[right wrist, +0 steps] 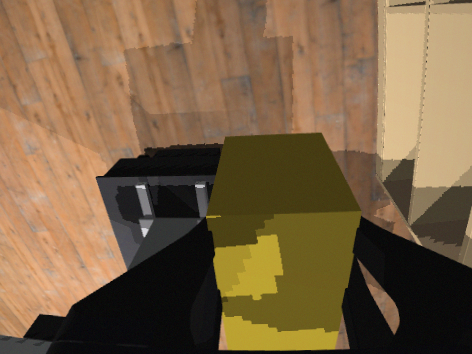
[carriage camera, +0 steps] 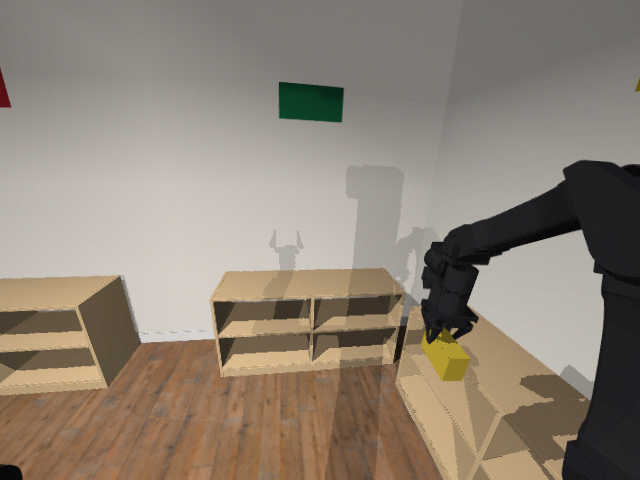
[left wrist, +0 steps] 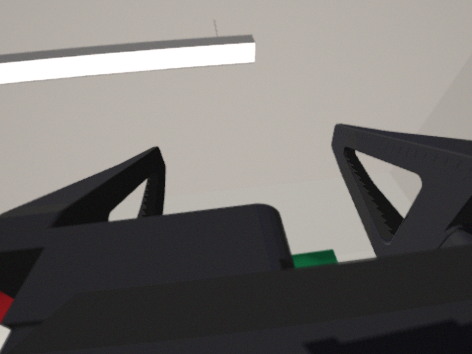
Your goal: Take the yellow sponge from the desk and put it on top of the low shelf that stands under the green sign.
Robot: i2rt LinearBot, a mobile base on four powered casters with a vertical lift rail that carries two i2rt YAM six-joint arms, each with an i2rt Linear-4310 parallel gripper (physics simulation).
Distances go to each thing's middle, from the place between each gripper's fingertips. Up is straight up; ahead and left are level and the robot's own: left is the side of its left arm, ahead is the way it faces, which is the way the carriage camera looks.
Scene:
The yellow sponge point(carriage camera: 450, 361) lies 3 cm behind my right hand.
Now: left hand 26 cm short of the yellow sponge, 63 cm to the left of it and 40 cm above it.

